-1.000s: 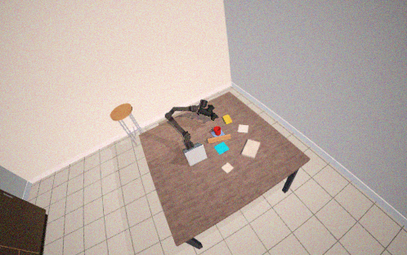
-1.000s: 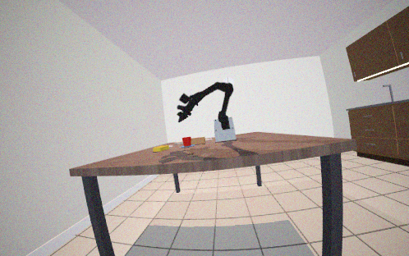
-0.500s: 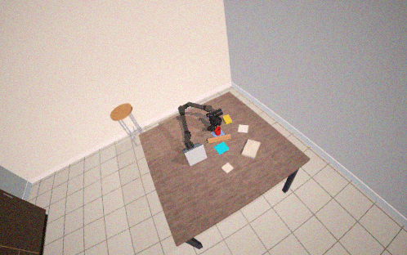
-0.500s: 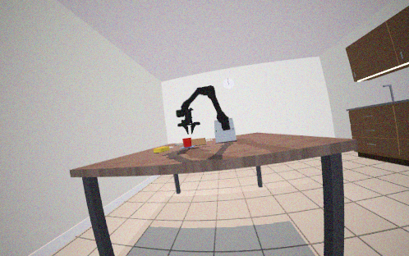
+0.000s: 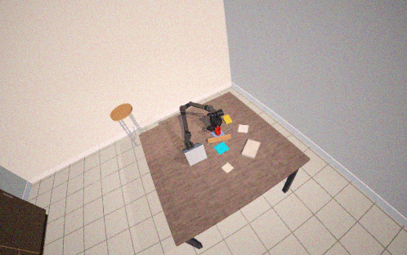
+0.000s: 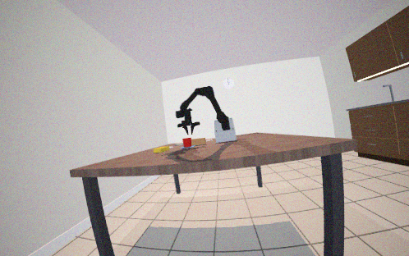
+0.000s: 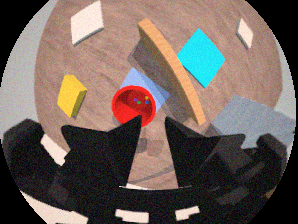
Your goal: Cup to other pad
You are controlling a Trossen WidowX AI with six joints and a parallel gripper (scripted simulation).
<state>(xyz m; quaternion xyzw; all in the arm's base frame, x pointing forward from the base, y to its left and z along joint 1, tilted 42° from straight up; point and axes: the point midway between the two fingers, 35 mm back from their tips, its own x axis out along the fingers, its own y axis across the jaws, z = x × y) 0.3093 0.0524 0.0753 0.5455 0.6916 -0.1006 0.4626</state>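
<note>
Right now my gripper tip is 6 cm above the red cup, 3 cm short of it and 1 cm to the right of it. Round my gripper tip: light blue pad (11 cm below, 2 cm to the left, 2 cm ahead); then wooden bar (8 cm to the right, 8 cm below, 1 cm behind); then cyan pad (17 cm to the right, 11 cm below, 4 cm behind).
</note>
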